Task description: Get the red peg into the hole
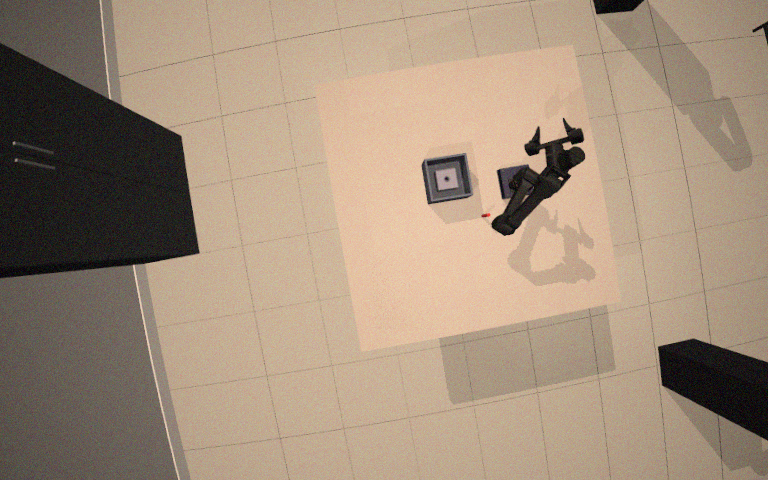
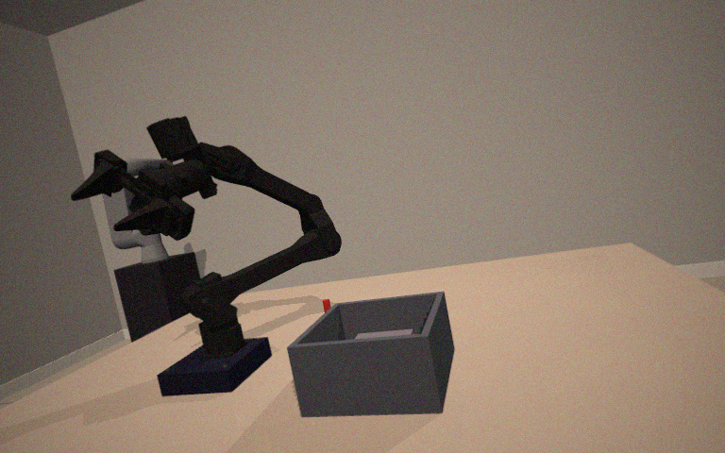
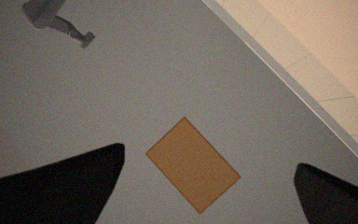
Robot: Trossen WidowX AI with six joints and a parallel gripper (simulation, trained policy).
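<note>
Right now my gripper tip is 200 mm short of the red peg, 290 mm to the right of it and 280 mm above it. Also, from my gripper tip: grey box 350 mm ahead, 100 mm to the left, 300 mm below; pale plate 350 mm ahead, 100 mm to the left, 280 mm below.
</note>
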